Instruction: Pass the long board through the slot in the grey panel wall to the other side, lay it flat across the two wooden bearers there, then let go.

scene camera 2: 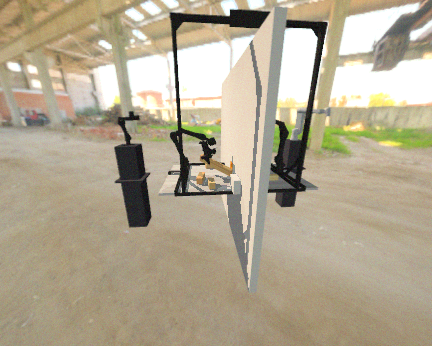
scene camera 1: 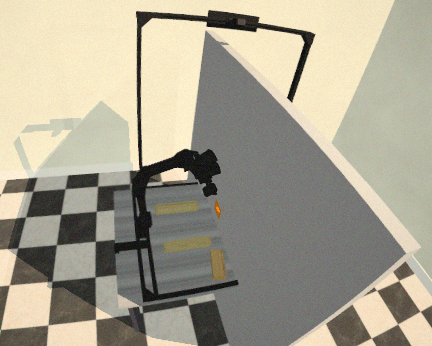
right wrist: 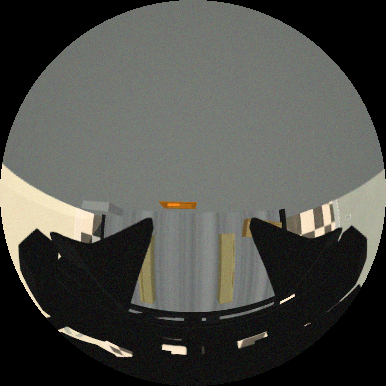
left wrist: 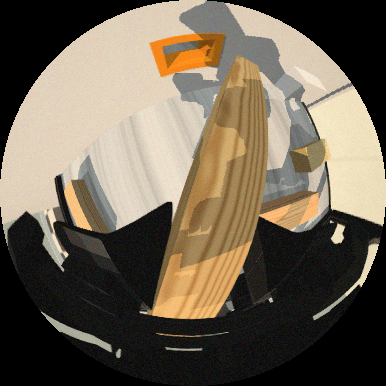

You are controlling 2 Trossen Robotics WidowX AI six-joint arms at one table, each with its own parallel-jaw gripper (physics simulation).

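Places are measured from the left arm's base along level axes (x back, y left, z down), in centimetres.
Pixels of known places: left gripper, fingertip midpoint: [scene camera 2: 210, 163] [left wrist: 200, 207]; right gripper, fingertip midpoint: [right wrist: 202, 223]; left arm's base at its link origin: [left wrist: 240, 289]; right arm's base at its link origin: [scene camera 2: 279, 171] [scene camera 1: 142, 233] [right wrist: 192, 320].
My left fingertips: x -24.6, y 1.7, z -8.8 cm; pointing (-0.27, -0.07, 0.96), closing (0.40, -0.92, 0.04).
Ahead of a thing's pixels: the offset from my left fingertips to its top centre. "spot": to the spot under its first point.
The long board [scene camera 2: 219, 165] [left wrist: 225, 165] is held in my left gripper [scene camera 2: 206, 152] [left wrist: 200, 207], which is shut on it. It slants down toward the wall in scene camera 2. In the left wrist view its far end shows right of the orange-rimmed slot @(spot: dx -23.3, dy -10.0, dz +0.7 cm) [scene camera 1: 216, 204] [left wrist: 158, 56] [right wrist: 188, 205], on the near side; whether it touches anything is unclear. The panel wall [scene camera 1: 280, 200] [scene camera 2: 245, 115] [right wrist: 195, 100] stands upright between the arms. Two wooden bearers @(dx -45.0, dy -17.4, dz +6.3 cm) [scene camera 1: 176, 208] @(dx -44.0, dy +9.0, dz +6.3 cm) [scene camera 1: 187, 244] [right wrist: 147, 280] [right wrist: 226, 267] lie parallel on the far side. My right gripper [scene camera 1: 210, 190] [right wrist: 202, 223] is open and empty above that side.
A wooden block @(dx -31.0, dy +23.6, dz +6.9 cm) [scene camera 1: 218, 265] [right wrist: 247, 228] lies near the wall on the bearers' side. On the left arm's side, wooden blocks @(dx +9.1, dy -14.5, dz +5.8 cm) [scene camera 2: 200, 178] @(dx +1.0, dy -27.5, dz +5.7 cm) [scene camera 2: 212, 184] @(dx -4.0, dy +23.1, dz +6.3 cm) [left wrist: 86, 205] [left wrist: 290, 210] [left wrist: 310, 156] lie around the board. A white block @(spot: dx -15.6, dy -43.2, dz +3.6 cm) [scene camera 2: 236, 184] stands against the wall. Black frame posts [scene camera 2: 177, 90] rise at the table.
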